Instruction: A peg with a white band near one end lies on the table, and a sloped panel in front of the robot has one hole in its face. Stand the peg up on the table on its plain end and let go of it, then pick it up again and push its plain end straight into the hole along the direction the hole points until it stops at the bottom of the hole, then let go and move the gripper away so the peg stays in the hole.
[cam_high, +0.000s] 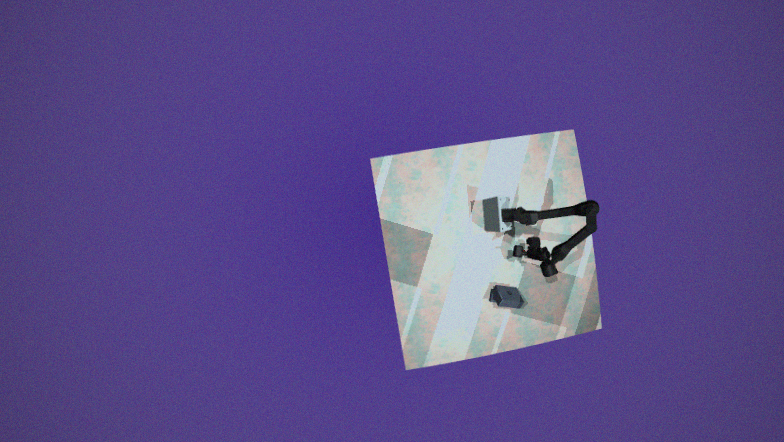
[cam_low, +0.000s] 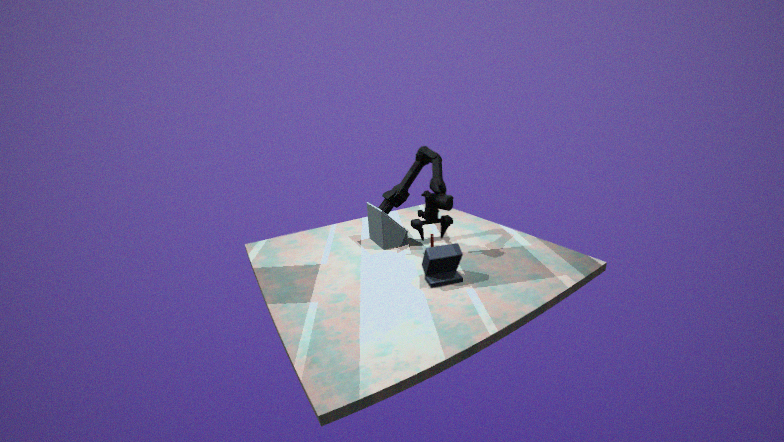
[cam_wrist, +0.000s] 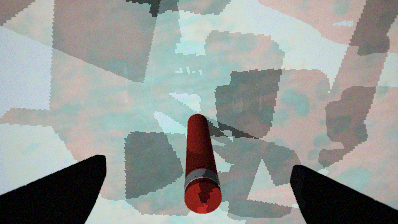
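My gripper tip is now right at the red peg. Round my gripper tip: sloped grey panel 250 mm ahead, 120 mm to the right, 20 mm above.
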